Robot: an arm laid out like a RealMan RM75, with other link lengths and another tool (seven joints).
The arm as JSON. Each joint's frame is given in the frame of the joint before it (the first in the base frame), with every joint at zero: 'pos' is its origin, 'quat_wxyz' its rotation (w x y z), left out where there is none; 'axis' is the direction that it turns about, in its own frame. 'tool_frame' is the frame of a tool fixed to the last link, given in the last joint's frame.
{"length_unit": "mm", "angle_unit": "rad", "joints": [
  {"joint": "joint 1", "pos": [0.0, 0.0, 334.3], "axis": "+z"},
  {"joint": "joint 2", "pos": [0.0, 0.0, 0.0], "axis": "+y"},
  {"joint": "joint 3", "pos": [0.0, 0.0, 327.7], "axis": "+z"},
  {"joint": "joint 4", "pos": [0.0, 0.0, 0.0], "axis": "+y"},
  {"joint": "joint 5", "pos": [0.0, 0.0, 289.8], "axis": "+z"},
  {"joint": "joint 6", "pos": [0.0, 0.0, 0.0], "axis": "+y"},
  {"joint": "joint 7", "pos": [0.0, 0.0, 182.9], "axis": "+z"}
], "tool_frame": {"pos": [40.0, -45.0, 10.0], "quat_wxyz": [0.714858, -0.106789, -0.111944, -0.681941]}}
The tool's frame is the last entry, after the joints.
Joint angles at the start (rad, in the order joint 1, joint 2, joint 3, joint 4, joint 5, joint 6, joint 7): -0.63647 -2.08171 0.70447 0.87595 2.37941 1.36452 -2.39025
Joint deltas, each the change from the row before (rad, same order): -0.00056 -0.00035 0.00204 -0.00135 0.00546 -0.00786 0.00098; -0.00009 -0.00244 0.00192 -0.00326 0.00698 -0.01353 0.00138; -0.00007 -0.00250 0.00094 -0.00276 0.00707 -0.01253 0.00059; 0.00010 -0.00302 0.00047 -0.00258 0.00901 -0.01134 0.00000; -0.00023 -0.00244 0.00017 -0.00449 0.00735 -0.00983 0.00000; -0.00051 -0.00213 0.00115 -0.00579 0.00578 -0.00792 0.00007
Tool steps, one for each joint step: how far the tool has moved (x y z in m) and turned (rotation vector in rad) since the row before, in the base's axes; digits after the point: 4 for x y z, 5 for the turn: -0.0010 0.0007 -0.0002 0.00254 0.00838 0.00050; -0.0018 0.0006 -0.0014 0.00465 0.00945 0.00273; -0.0018 0.0005 -0.0012 0.00470 0.00854 0.00343; -0.0021 0.0000 -0.0015 0.00301 0.00907 0.00436; -0.0020 -0.0002 -0.0019 0.00143 0.00657 0.00467; -0.0016 -0.0004 -0.0026 -0.00118 0.00472 0.00399
